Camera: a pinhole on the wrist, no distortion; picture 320 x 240 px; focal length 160.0 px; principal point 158.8 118.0 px. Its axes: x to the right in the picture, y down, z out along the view. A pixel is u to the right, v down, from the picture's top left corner.
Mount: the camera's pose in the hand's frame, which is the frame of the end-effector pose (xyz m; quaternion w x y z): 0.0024 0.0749 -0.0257 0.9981 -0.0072 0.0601 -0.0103
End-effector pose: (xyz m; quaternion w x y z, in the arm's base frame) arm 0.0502 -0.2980 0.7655 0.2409 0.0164 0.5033 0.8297
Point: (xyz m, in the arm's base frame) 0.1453 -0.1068 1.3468
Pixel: 93 217
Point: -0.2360 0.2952 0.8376
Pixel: 287 80
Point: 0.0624 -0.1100 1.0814
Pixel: 137 170
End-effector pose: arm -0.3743 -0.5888 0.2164 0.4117 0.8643 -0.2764 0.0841
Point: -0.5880 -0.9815 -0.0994
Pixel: 97 124
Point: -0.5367 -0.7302 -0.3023
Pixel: 42 20
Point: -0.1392 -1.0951 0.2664
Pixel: 305 153
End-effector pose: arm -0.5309 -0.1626 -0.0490 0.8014 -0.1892 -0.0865 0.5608
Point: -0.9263 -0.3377 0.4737
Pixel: 40 115
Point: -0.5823 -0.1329 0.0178
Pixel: 144 45
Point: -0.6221 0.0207 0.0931
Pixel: 224 119
